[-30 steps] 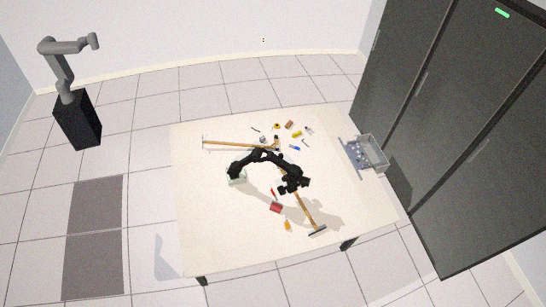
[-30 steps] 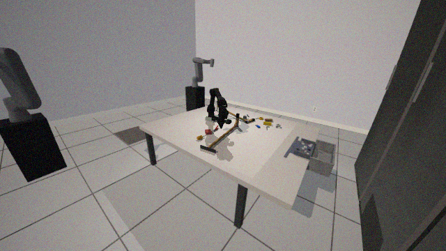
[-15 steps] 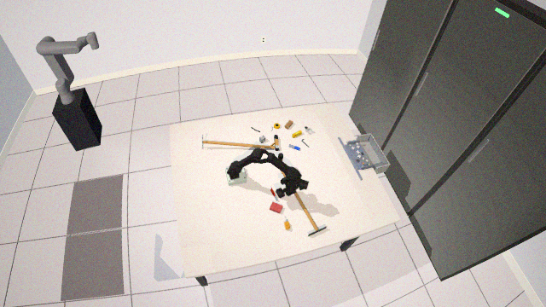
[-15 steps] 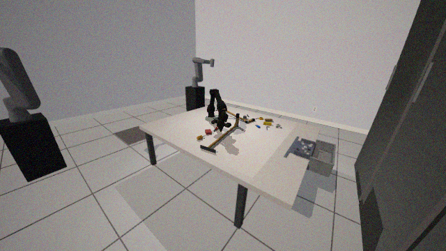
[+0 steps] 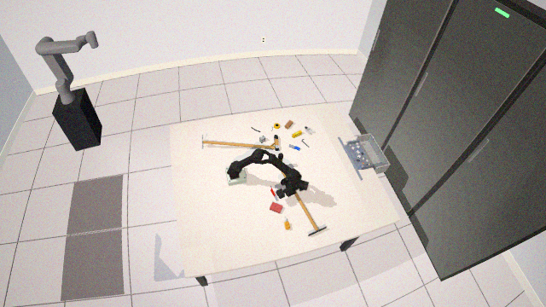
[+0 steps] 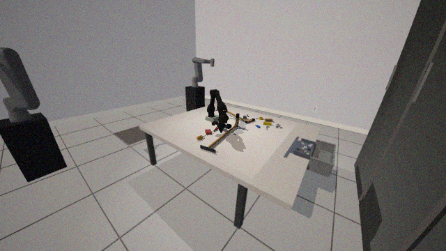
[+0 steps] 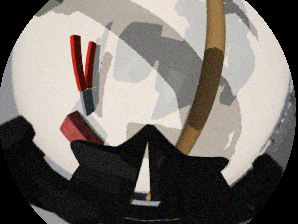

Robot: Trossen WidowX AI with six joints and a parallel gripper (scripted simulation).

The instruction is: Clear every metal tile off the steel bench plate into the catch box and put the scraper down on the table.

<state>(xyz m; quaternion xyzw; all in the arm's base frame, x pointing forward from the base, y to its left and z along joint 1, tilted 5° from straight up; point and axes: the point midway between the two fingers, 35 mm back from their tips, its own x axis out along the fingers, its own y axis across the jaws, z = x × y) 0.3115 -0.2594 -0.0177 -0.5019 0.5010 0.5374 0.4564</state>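
My gripper tip is now 5 cm short of the long scraper, 2 cm to the left of it and 5 cm below it. Round my gripper tip: red block (11 cm behind, 6 cm to the right); orange item (9 cm behind, 20 cm to the right); red tool (9 cm behind, 4 cm to the left).
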